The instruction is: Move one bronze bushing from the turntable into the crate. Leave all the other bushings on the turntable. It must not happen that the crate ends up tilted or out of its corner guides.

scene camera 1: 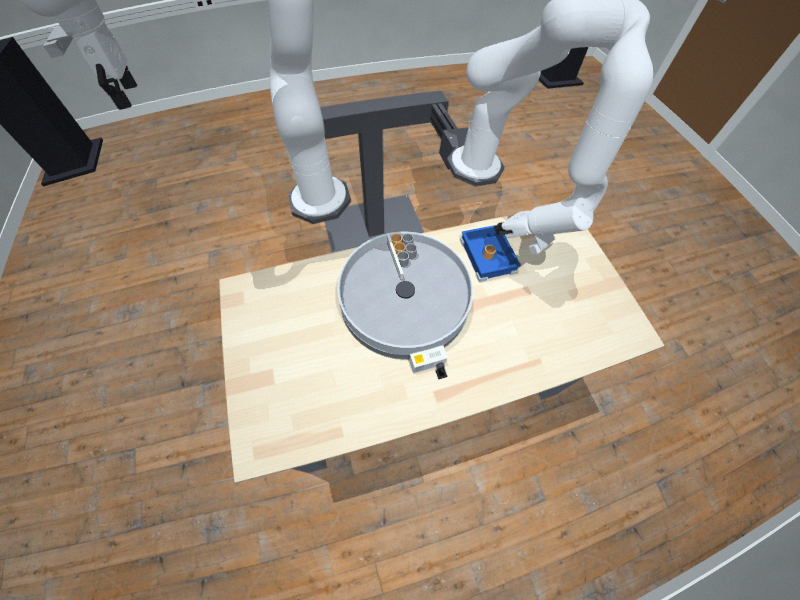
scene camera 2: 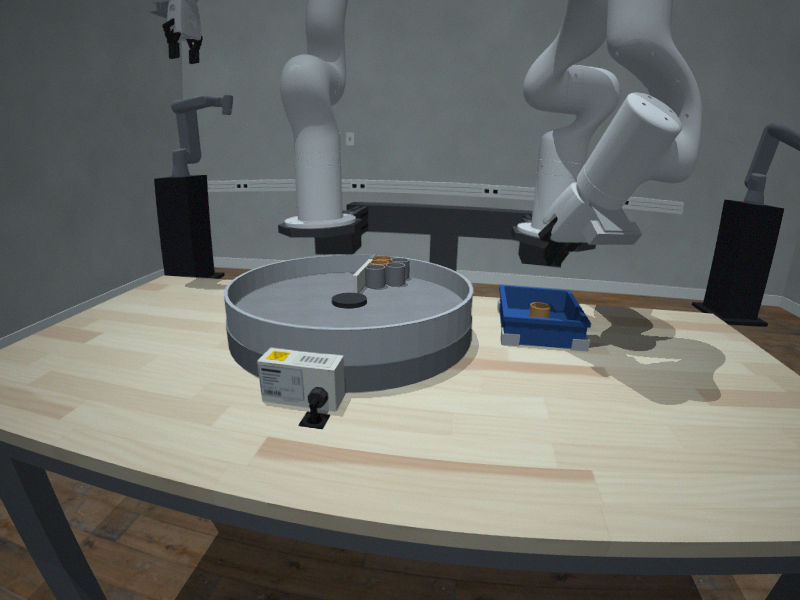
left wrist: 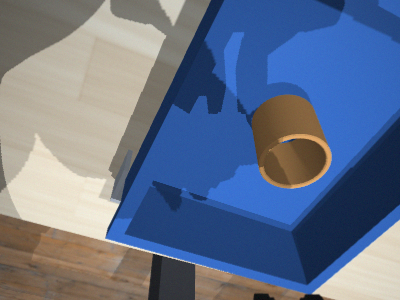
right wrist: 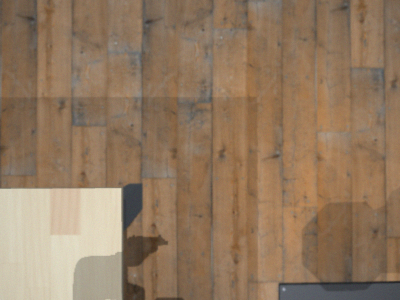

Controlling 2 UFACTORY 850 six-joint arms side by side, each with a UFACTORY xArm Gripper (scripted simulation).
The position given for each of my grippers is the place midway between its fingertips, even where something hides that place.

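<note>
My left gripper (scene camera 2: 550,259) is in sight, and so is my right gripper (scene camera 1: 128,97). There's also a blue crate, which you'd find here (scene camera 2: 546,332), here (scene camera 1: 477,239) and here (left wrist: 195,192), but in the right wrist view that crate is out of frame.
</note>
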